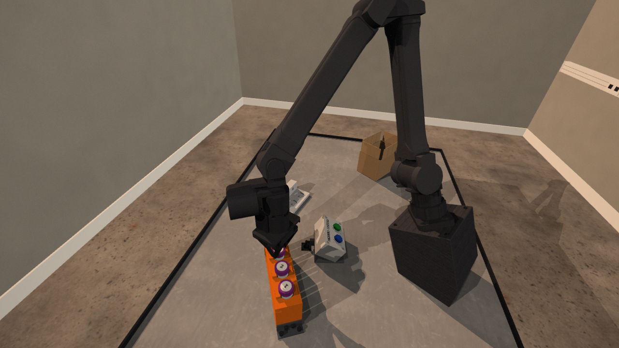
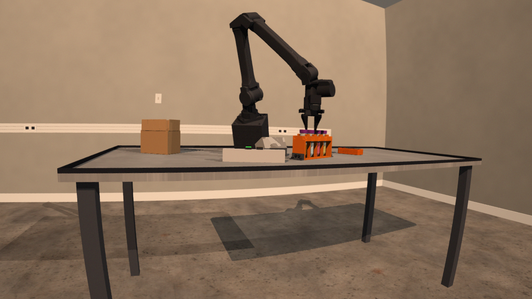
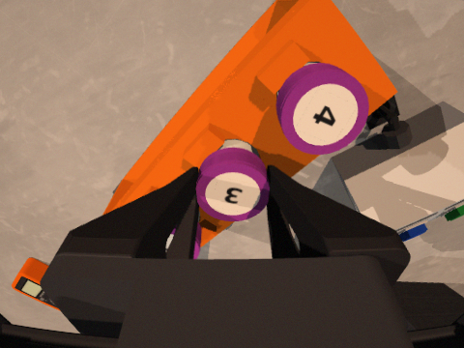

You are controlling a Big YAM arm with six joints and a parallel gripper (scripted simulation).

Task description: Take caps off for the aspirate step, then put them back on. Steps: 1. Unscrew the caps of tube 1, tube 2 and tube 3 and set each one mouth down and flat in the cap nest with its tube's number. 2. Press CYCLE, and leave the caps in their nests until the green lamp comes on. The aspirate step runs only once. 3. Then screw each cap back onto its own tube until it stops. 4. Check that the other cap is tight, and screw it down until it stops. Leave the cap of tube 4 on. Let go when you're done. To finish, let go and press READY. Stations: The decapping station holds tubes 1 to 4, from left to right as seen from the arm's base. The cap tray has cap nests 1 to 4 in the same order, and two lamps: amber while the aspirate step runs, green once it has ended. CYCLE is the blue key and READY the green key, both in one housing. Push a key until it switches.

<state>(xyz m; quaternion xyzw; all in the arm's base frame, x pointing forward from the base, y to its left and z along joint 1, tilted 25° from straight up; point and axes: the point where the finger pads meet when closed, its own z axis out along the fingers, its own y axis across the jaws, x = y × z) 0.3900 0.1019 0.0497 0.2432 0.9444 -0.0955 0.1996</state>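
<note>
Now: hand 16 cm past the green key, 13 cm to the left of it and 5 cm above it. Also, from my hand: blue key 16 cm behind, 9 cm to the right, 5 cm below; key housing 14 cm behind, 11 cm to the right, 6 cm below; cardboard box 55 cm to the right, 37 cm behind, 5 cm below.
</note>
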